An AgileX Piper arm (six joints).
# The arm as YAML. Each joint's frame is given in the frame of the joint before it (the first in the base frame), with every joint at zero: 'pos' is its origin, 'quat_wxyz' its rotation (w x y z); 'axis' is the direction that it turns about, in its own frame. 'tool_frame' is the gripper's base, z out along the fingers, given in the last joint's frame.
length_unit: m
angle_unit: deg
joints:
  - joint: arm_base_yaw
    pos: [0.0, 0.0, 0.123]
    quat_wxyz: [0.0, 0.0, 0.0, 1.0]
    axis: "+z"
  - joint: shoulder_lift
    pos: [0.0, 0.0, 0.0]
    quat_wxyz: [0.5, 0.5, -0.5, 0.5]
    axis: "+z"
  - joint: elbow
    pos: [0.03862, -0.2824, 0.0]
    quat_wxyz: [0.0, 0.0, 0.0, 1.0]
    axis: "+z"
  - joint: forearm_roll
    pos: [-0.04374, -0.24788, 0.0]
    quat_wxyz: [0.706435, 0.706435, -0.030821, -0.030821]
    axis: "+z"
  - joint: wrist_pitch
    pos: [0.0, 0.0, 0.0]
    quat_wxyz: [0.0, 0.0, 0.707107, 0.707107]
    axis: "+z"
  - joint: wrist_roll
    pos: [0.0, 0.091, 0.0]
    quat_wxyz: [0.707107, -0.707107, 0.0, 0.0]
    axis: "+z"
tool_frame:
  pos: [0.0, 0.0, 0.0]
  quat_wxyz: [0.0, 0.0, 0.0, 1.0]
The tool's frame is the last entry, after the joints.
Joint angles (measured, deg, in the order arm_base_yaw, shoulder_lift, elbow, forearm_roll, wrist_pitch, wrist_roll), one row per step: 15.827, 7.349, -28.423, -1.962, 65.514, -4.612; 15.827, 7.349, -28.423, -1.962, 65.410, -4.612; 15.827, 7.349, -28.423, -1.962, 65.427, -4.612; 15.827, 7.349, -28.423, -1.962, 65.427, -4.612; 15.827, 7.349, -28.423, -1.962, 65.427, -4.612; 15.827, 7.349, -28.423, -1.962, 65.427, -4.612; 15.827, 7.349, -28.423, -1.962, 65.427, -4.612; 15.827, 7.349, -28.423, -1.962, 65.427, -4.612; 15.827, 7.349, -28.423, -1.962, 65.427, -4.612; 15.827, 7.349, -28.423, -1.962, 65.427, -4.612; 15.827, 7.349, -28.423, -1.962, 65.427, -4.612; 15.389, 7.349, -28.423, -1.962, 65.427, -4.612; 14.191, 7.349, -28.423, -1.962, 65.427, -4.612; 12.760, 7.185, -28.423, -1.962, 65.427, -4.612; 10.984, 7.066, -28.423, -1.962, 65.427, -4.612; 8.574, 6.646, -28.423, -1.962, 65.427, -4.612; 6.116, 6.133, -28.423, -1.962, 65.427, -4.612; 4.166, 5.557, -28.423, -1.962, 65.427, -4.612; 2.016, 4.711, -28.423, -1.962, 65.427, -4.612
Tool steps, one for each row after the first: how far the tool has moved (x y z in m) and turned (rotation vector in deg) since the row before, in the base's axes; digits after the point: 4 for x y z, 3 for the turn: 0.0001, 0.0000, 0.0001, 0.027, -0.100, 0.003; 0.0000, 0.0000, 0.0000, -0.004, 0.016, -0.001; 0.0000, 0.0000, 0.0000, 0.000, 0.000, 0.000; 0.0000, 0.0000, 0.0000, 0.000, 0.000, 0.000; 0.0000, 0.0000, 0.0000, 0.000, 0.000, 0.000; 0.0000, 0.0000, 0.0000, 0.000, 0.000, 0.000; 0.0000, 0.0000, 0.0000, 0.000, 0.000, 0.000; 0.0000, 0.0000, 0.0000, 0.000, 0.000, 0.000; 0.0000, 0.0000, 0.0000, 0.000, 0.000, 0.000; 0.0000, 0.0000, 0.0000, 0.000, 0.000, 0.000; 0.0000, -0.0001, 0.0000, 0.000, 0.000, -0.438; 0.0000, -0.0002, 0.0000, 0.000, 0.000, -1.198; -0.0004, -0.0004, 0.0000, 0.038, -0.159, -1.431; -0.0003, -0.0004, 0.0000, 0.024, -0.116, -1.776; -0.0011, -0.0006, 0.0001, 0.071, -0.414, -2.410; -0.0014, -0.0005, 0.0001, 0.066, -0.509, -2.458; -0.0015, -0.0004, 0.0001, 0.052, -0.574, -1.950; -0.0023, -0.0003, 0.0001, 0.046, -0.845, -2.150
